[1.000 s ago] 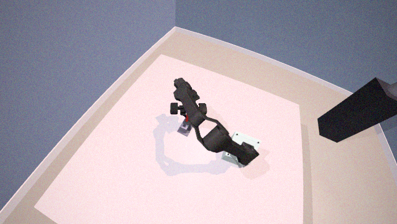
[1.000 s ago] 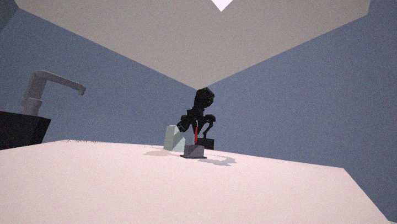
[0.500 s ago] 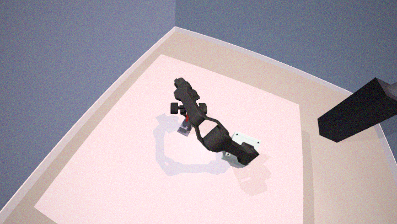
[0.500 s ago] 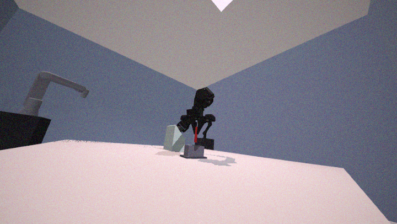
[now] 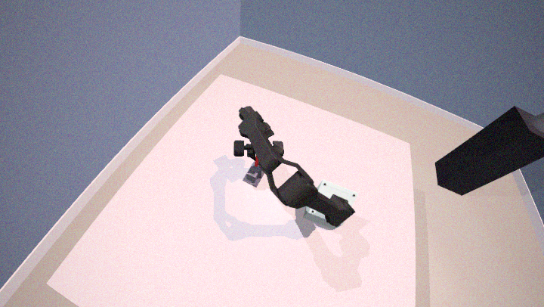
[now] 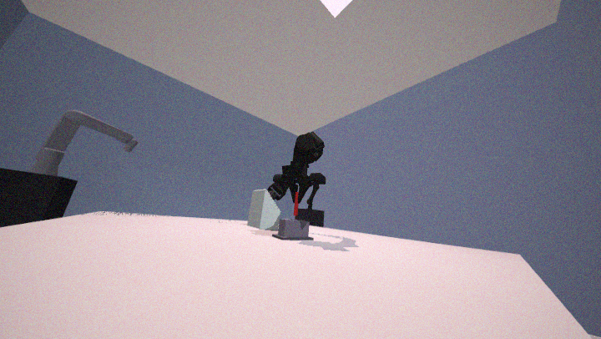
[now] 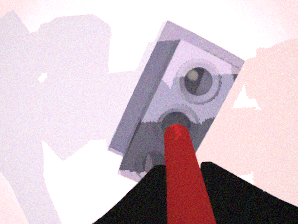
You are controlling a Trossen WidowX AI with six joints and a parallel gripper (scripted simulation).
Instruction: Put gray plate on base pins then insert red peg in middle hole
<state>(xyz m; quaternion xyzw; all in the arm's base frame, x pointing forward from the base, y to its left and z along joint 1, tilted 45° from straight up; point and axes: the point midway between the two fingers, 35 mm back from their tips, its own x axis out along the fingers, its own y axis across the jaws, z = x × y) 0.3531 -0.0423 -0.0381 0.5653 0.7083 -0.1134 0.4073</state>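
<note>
Right now the red peg is right at my gripper tip. From my gripper tip the other things lie so: base (11 cm below); gray plate (7 cm below).
</note>
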